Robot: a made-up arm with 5 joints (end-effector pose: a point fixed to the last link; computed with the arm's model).
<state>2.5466 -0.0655 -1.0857 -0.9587 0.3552</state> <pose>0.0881 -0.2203 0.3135 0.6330 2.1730 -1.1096</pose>
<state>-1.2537 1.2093 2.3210 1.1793 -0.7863</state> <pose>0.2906 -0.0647 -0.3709 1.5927 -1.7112 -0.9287</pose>
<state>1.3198 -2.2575 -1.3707 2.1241 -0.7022</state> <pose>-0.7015 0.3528 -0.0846 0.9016 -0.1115 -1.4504</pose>
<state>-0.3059 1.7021 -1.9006 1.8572 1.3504</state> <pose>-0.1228 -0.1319 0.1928 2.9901 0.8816 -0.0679</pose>
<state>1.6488 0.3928 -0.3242 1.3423 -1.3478</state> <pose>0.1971 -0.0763 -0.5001 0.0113 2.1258 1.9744</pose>
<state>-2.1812 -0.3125 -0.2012 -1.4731 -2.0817</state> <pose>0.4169 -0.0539 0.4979 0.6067 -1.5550 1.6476</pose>
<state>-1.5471 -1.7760 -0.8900 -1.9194 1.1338</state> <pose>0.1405 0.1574 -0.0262 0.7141 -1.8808 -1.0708</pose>
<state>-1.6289 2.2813 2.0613 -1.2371 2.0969</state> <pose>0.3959 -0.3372 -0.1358 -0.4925 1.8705 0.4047</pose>
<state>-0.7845 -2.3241 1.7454 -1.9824 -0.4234</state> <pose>-0.0985 -0.1907 0.2075 -0.9555 -1.5284 -0.1066</pose>
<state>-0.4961 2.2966 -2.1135 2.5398 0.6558</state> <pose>-0.0609 -0.3871 0.2729 1.8078 2.2340 0.1976</pose>
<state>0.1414 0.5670 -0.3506 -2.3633 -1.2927</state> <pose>-0.5074 -0.2475 -0.2041 1.4705 0.9321 -0.4275</pose>
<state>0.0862 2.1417 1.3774 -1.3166 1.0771</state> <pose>-0.0839 -0.2142 0.4510 -0.6331 0.0668 -0.3879</pose>
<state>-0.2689 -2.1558 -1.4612 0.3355 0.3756</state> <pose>-0.2271 0.3653 0.1954 1.0672 -0.5561 -1.3956</pose>
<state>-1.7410 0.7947 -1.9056 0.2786 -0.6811</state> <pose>-0.1948 -0.6547 0.1579 0.0249 -0.2617 0.0630</pose>
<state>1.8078 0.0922 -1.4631 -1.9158 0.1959</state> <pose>0.2043 -0.0094 0.3441 0.4047 1.7038 -2.4147</pose>
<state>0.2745 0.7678 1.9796 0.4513 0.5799</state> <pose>0.1851 -0.3604 0.2146 -0.1512 1.8857 -0.0152</pose>
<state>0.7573 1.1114 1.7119 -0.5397 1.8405</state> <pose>0.1693 -0.3091 0.1097 0.4376 0.2471 0.5359</pose>
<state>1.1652 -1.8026 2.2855 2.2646 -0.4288</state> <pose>-0.1688 0.0147 0.5956 -1.0803 -1.8040 1.6076</pose>
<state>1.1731 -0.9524 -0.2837 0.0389 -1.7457</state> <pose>-0.3021 0.2482 -0.4434 1.6728 -0.1769 -0.9255</pose>
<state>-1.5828 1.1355 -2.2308 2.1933 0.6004</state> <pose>-0.2051 -0.2670 0.2718 -1.8653 -0.8754 0.3574</pose>
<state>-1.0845 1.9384 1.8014 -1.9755 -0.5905</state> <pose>-0.0409 0.2115 0.1678 -0.9028 -0.1015 -1.9582</pose>
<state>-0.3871 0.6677 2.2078 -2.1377 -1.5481</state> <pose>0.4851 0.0528 0.2533 0.1413 -0.5972 2.1657</pose>
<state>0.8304 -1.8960 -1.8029 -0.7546 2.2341</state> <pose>-0.4424 0.1320 0.0571 -0.8438 -2.8215 -0.5365</pose>
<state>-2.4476 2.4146 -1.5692 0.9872 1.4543</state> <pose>0.1984 -0.0829 0.0410 0.0884 0.9288 -2.5939</pose>
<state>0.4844 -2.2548 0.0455 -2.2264 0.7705</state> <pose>-0.1920 0.2133 0.4426 -1.7659 0.2926 0.1145</pose>
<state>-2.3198 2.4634 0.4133 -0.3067 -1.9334</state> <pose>0.2258 -0.0109 0.4681 -1.4928 -0.4195 0.6308</pose>
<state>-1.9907 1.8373 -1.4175 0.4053 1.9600</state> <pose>0.0117 -0.1285 0.1331 -0.0007 -0.0434 -2.4473</pose>
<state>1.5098 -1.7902 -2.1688 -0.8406 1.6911</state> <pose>-0.1724 0.1631 -0.1460 0.2293 2.3413 0.8668</pose>
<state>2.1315 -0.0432 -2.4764 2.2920 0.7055</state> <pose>0.2706 0.2024 0.0670 -1.4885 1.5577 2.2693</pose>
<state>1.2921 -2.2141 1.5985 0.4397 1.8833</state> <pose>-0.4151 0.1710 0.2410 0.2356 0.2109 -2.1989</pose>
